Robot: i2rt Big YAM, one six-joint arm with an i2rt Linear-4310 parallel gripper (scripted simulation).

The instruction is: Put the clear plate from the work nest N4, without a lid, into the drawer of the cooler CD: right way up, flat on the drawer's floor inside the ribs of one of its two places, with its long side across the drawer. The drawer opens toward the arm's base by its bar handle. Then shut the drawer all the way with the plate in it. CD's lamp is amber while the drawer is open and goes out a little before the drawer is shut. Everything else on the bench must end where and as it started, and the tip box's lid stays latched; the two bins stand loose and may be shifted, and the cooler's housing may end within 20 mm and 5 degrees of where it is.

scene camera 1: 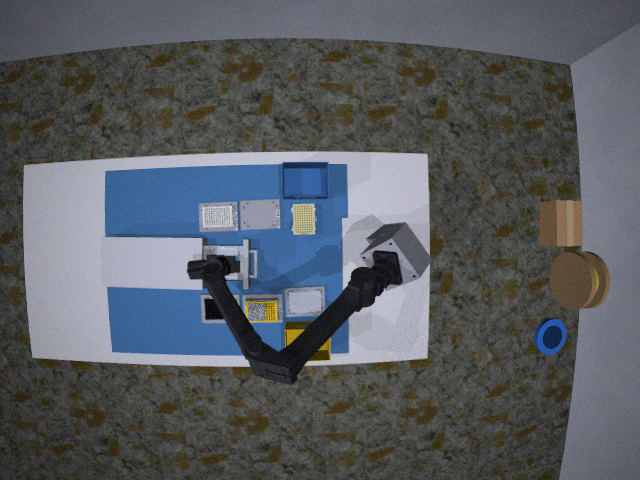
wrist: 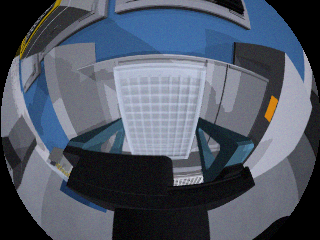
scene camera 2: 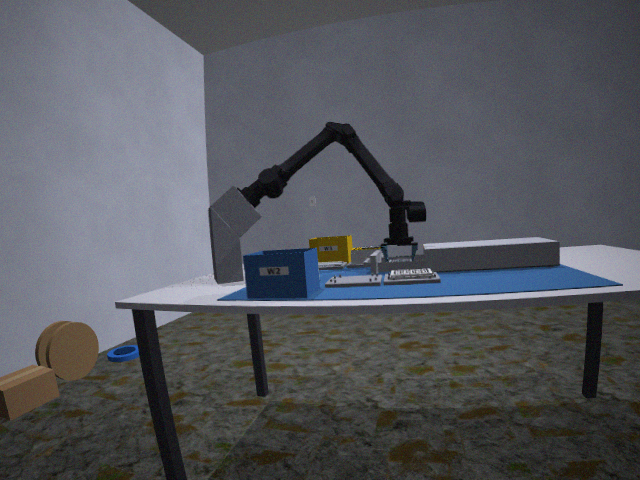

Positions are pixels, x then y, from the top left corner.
Labels:
cooler CD: scene camera 1 135, 262; wrist 282, 115; scene camera 2 521, 252

